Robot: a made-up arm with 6 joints.
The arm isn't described. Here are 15 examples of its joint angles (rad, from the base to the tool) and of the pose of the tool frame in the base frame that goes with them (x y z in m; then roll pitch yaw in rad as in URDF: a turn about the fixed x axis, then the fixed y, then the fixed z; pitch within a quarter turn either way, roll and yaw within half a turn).
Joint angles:
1: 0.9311 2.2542 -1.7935 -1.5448 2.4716 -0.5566
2: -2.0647 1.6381 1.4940 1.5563 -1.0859 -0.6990
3: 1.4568 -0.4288 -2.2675 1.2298 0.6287 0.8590
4: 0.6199 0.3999 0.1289 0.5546 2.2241 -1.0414
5: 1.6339 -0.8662 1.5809 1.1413 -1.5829 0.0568
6: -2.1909 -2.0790 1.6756 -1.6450 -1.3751 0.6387
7: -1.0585 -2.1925 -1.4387 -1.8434 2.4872 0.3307
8: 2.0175 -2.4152 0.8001 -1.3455 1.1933 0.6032
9: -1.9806 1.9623 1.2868 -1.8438 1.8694 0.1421
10: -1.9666 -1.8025 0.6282 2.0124 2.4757 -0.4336
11: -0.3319 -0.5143 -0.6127 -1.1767 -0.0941 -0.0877
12: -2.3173 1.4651 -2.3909 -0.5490 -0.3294 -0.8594
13: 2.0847 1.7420 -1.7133 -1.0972 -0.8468 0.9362
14: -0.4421 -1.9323 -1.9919 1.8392 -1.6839 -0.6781
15: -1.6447 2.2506 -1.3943 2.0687 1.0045 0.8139
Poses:
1: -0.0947 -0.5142 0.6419 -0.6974 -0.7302 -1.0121
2: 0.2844 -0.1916 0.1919 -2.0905 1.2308 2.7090
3: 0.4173 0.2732 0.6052 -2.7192 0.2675 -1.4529
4: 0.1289 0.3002 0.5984 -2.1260 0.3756 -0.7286
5: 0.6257 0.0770 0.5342 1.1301 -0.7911 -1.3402
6: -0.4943 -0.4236 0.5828 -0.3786 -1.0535 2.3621
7: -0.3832 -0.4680 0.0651 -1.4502 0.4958 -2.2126
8: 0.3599 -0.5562 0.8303 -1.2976 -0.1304 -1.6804
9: 0.2002 -0.3794 0.0717 1.2332 -0.1594 -0.3410
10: -0.7104 -0.4122 0.4606 2.2656 -0.0778 0.8776
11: 0.1179 0.1423 0.0137 0.0105 1.0102 1.6345
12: 0.1094 -0.2214 0.0836 -0.5760 0.7484 0.2193
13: -0.2980 -0.2832 0.4498 -1.9363 -0.7954 -2.8249
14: -0.0593 -0.2751 -0.2507 -1.5909 -0.4223 -2.2778
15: 0.2692 -0.6046 0.1696 0.1139 -0.5670 1.1214
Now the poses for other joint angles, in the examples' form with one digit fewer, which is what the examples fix.
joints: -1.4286 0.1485 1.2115 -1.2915 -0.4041 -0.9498
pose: -0.071 0.209 0.265 -2.997 0.016 0.764
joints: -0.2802 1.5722 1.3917 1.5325 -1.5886 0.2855
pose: 0.237 -0.139 0.747 2.356 0.812 0.528
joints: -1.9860 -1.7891 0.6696 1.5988 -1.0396 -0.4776
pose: -0.578 -0.442 0.517 0.312 0.796 2.178
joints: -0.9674 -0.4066 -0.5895 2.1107 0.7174 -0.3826
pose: -0.175 0.261 0.012 -1.230 -0.725 -0.844
